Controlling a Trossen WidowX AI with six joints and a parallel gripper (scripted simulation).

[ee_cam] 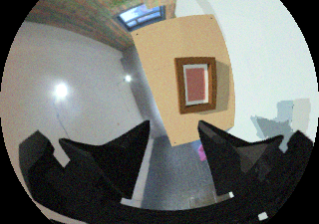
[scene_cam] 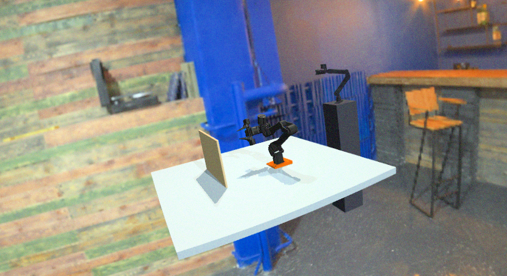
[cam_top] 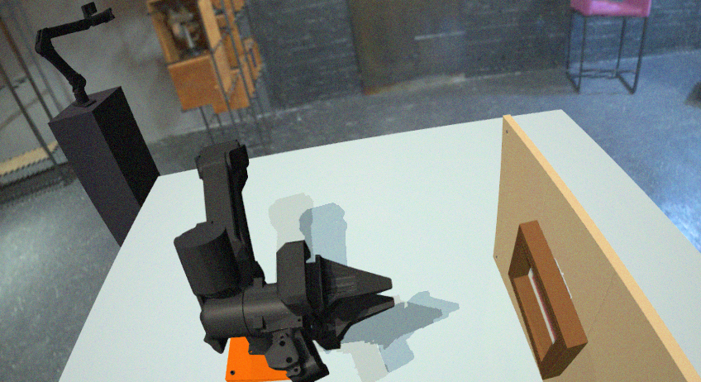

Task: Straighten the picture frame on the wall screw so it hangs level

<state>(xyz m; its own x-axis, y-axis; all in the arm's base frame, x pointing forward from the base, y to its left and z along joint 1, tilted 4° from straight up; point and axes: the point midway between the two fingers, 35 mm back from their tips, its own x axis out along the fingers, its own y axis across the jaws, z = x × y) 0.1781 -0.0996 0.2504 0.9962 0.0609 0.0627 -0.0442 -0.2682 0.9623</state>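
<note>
The brown picture frame is 200 mm ahead of my gripper tip, 20 mm to the left of it and 90 mm below it. Also, from my gripper tip: tan wall board (210 mm ahead, 20 mm to the left, 100 mm below).
</note>
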